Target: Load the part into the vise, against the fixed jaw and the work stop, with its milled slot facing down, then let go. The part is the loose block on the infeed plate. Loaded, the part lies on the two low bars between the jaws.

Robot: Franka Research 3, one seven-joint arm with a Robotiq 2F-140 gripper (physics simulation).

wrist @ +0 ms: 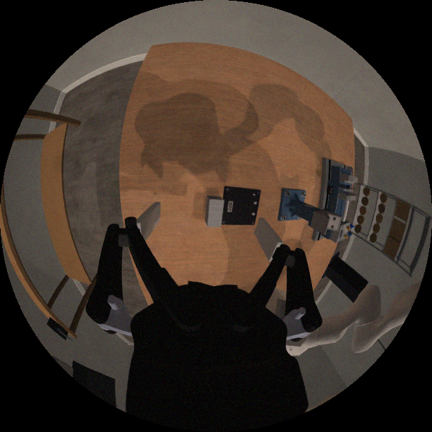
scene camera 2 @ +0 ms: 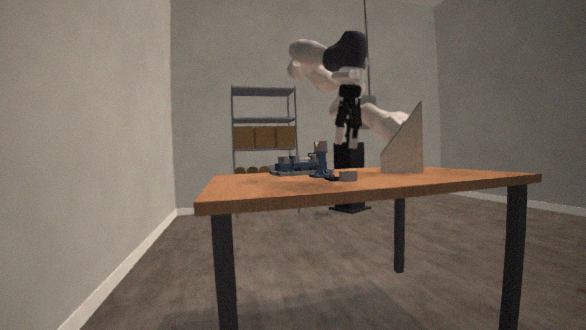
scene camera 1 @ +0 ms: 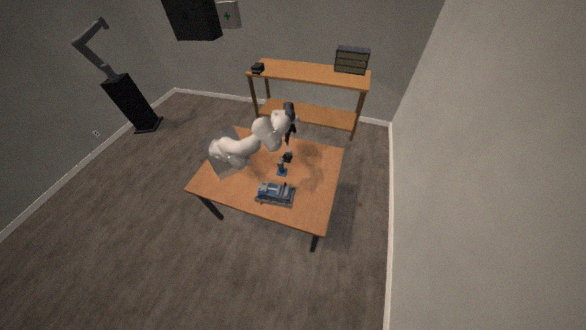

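The part, a plain light grey block [scene camera 2: 348,175] [wrist: 215,211], sits low at the edge of the black infeed plate [wrist: 241,206], on the side away from the vise. Whether it rests on the plate's edge or on the table beside it is unclear, and its slot does not show. My gripper [scene camera 1: 288,142] [scene camera 2: 346,140] [wrist: 209,218] is wide open and empty, pointing down above the block, which shows between the spread fingers in the wrist view. The blue and grey vise [scene camera 1: 275,194] [scene camera 2: 296,166] [wrist: 337,192] stands apart; its bars and work stop are too small to tell.
A blue stand [scene camera 1: 281,171] [scene camera 2: 320,162] [wrist: 291,204] with a grey head rises between the infeed plate and the vise. All stand on the wooden table [scene camera 1: 312,212] [scene camera 2: 270,197] [wrist: 185,65]. A pale triangular panel [scene camera 2: 407,150] stands by the arm's base.
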